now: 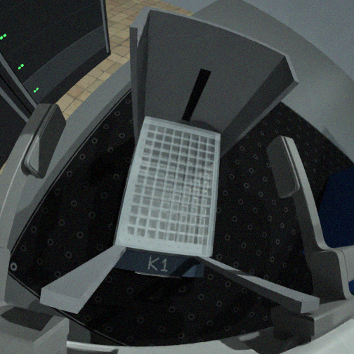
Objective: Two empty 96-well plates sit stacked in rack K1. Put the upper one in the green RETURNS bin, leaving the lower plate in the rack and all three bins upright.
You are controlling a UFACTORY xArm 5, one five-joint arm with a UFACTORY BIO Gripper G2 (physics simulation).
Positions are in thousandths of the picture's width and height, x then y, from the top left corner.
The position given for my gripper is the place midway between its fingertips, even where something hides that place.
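Visible here are my gripper (499,349) and a 96-well plate (479,581).
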